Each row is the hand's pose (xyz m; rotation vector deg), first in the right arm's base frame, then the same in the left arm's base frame.
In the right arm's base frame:
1: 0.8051 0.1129 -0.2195 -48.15 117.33 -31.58
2: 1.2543 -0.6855 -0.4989 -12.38 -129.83 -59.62
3: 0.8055 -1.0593 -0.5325 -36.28 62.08 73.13
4: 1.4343 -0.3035 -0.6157 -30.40 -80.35 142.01
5: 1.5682 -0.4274 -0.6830 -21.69 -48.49 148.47
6: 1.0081 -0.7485 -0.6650 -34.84 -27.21 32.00
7: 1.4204 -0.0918 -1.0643 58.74 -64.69 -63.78
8: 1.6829 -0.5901 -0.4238 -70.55 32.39 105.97
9: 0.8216 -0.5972 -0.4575 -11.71 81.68 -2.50
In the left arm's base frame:
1: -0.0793 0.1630 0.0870 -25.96 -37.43 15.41
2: 0.0096 0.0966 1.0383 -122.37 48.89 25.68
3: 0.5914 0.1155 1.0969 -90.99 -109.72 52.09
4: -0.3582 0.2778 0.8840 50.56 60.58 6.88
5: -0.3972 0.2762 1.0745 69.27 65.48 -9.98
6: 0.2458 0.2859 1.0148 -14.63 162.64 -40.27
7: -0.4725 0.7607 0.8759 -142.39 30.55 -76.57
8: -0.3952 -0.0373 1.1671 119.69 129.87 -3.09
9: 0.3133 0.1759 0.7248 -21.19 -67.95 63.63

